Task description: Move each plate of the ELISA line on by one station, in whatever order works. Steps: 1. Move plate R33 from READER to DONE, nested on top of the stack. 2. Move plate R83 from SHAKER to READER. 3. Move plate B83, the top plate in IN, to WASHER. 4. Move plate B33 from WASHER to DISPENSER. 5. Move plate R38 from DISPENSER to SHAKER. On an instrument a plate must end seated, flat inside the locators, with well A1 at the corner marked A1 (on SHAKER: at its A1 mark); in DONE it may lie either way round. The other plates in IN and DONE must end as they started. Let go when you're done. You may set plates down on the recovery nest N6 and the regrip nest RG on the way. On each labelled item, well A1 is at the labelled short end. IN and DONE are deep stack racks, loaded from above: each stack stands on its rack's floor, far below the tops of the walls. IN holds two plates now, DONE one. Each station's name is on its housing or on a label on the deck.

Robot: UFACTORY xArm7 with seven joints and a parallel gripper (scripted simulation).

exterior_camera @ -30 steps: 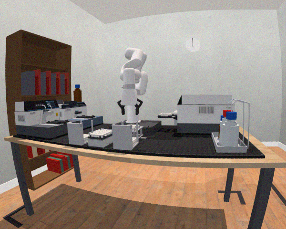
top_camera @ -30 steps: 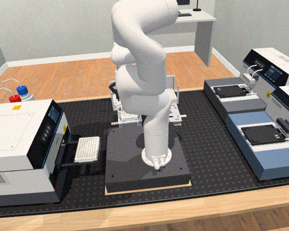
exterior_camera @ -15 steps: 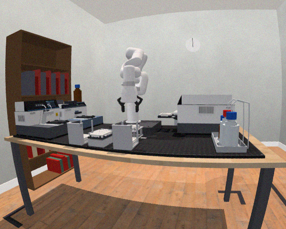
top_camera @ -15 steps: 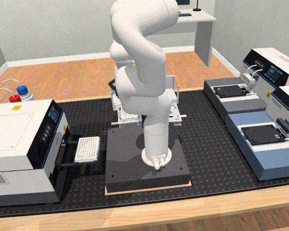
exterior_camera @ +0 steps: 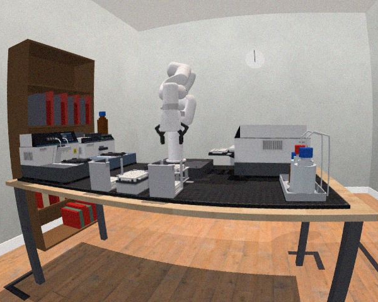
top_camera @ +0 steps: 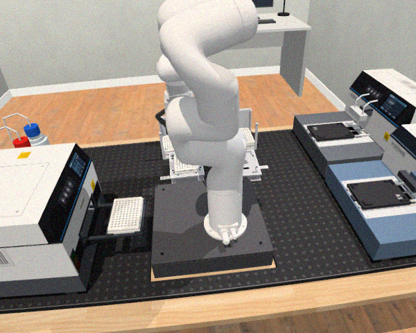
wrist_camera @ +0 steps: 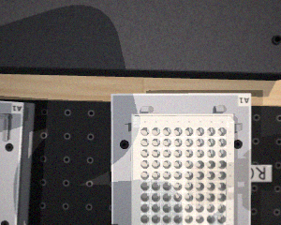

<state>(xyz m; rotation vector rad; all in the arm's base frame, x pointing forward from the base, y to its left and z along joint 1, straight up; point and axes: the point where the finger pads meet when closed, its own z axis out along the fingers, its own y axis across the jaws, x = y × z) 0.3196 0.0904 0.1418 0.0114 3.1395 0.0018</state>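
My gripper is now 140 mm above the regrip nest. Also, from my hand: DONE label 100 mm ahead, 260 mm to the right, 190 mm below; then RG label 80 mm to the left, 190 mm below; then N6 label 10 mm behind, 300 mm to the right, 190 mm below.
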